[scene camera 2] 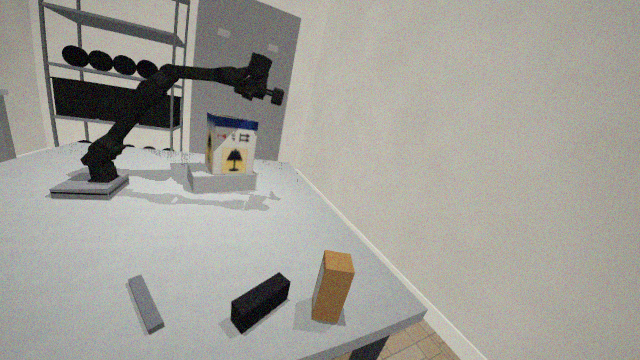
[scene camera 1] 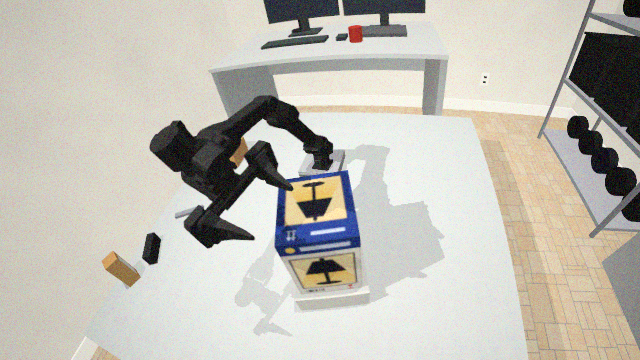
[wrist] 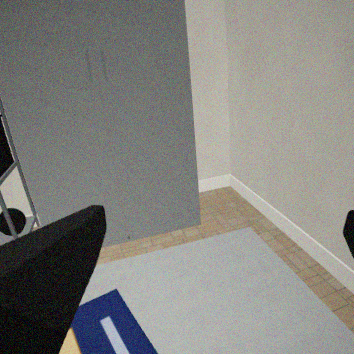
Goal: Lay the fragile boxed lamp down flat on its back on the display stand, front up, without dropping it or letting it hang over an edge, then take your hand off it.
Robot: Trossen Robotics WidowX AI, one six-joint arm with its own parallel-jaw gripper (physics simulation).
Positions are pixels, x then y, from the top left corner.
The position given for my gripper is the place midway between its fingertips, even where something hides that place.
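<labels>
There's a grey bar [scene camera 2: 152, 319] resting on the table, and a black block [scene camera 2: 246, 310] is resting on the table too. My gripper [scene camera 1: 273, 212] is open and holds nothing.
</labels>
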